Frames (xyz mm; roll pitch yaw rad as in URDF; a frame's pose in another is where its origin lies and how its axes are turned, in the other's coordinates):
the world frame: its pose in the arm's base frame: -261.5 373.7 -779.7 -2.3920 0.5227 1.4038
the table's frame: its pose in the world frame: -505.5 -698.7 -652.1 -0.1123 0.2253 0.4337
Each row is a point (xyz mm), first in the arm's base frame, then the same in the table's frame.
Working: the arm's base frame: its pose in the table's frame: 79.6 586.1 144.7 -2.9025 0.5916 0.8245

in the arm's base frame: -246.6 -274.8 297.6
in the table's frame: -392.0 573.2 96.2
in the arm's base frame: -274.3 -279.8 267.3
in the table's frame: -394.3 567.3 137.1
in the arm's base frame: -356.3 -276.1 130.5
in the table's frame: -364.1 546.9 292.4
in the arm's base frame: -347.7 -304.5 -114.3
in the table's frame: -244.4 631.7 490.6
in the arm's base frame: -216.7 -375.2 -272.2
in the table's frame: -129.1 802.5 558.8
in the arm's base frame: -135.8 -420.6 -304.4
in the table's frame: -94.4 893.7 548.6
